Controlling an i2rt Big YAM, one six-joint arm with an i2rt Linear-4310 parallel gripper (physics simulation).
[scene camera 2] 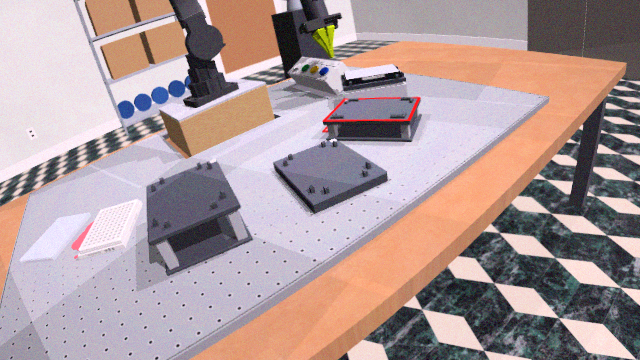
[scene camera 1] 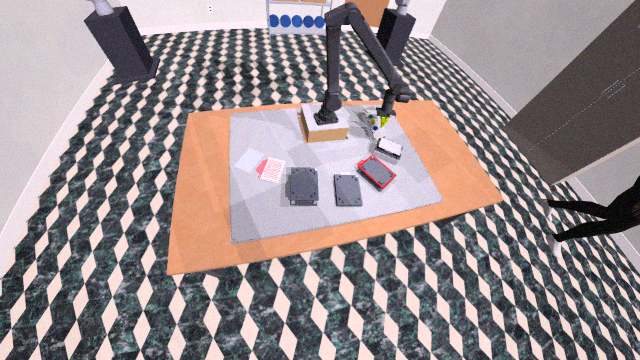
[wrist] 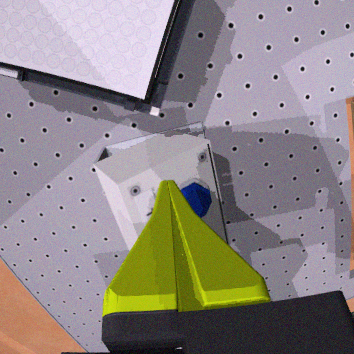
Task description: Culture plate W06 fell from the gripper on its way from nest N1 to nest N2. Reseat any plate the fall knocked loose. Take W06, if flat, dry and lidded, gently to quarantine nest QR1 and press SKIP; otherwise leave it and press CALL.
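A white well plate lies without a lid on the perforated board, its label unreadable. A pink spill shows beside it, and a clear lid lies apart beyond the spill. My gripper is shut and empty above the button box. In the wrist view its tips appear just left of the blue button; the contact gap cannot be judged. The CALL lettering is hidden. Green and yellow buttons also show.
A raised dark nest, a low dark nest and a red-rimmed nest hold no plates. A white-topped plate sits on a black holder beside the button box. A person is at the right.
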